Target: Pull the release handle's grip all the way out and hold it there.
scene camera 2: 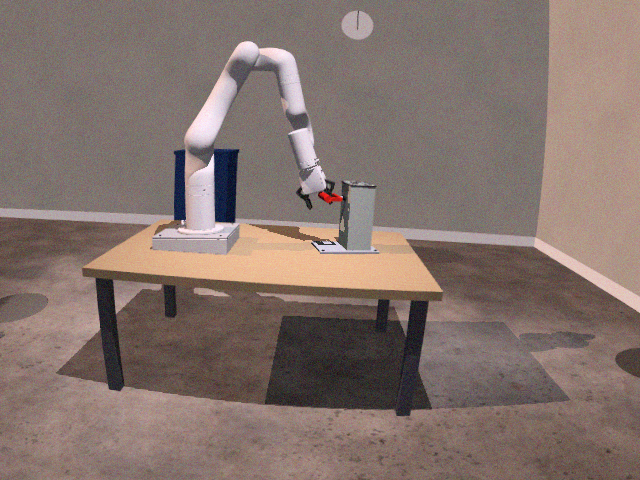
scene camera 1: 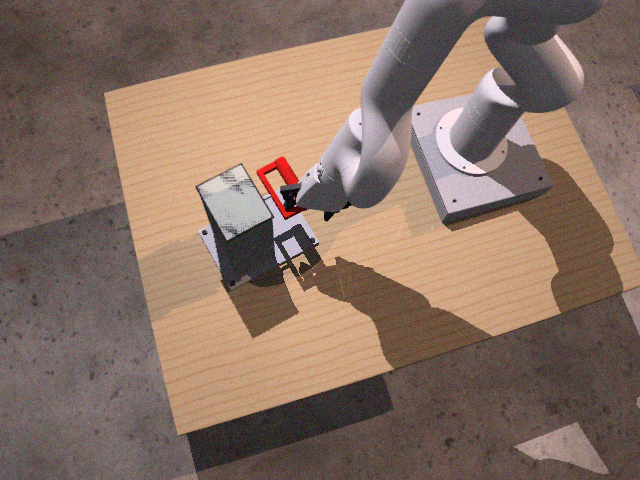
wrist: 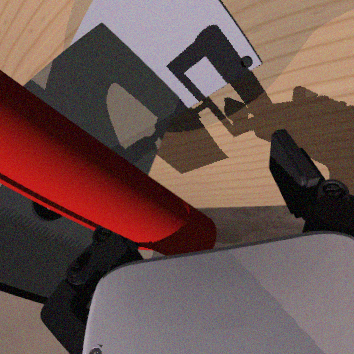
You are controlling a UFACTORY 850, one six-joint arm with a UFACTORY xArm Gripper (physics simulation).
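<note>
The release handle is a red rectangular loop with a thick round grip (scene camera 1: 289,173) (scene camera 2: 329,197) (wrist: 100,175). It sticks out toward the arm high on the side of an upright grey-green housing (scene camera 1: 235,201) (scene camera 2: 359,217). How far out it stands cannot be told. My gripper (scene camera 1: 308,212) (scene camera 2: 320,197) (wrist: 203,163) is open at the near end of the grip, with nothing held. One black finger is at the loop's opening, on the housing side of the grip; its tip is hidden behind the grip in the wrist view. The other finger stands apart, on the arm side.
The housing stands on a pale bolted base plate (scene camera 1: 281,224) (scene camera 2: 330,250) (wrist: 150,30) on the wooden table (scene camera 1: 232,361) (scene camera 2: 258,268). The arm's square grey base (scene camera 1: 480,193) (scene camera 2: 191,243) is on the same table. A blue bin (scene camera 2: 225,186) stands behind the table.
</note>
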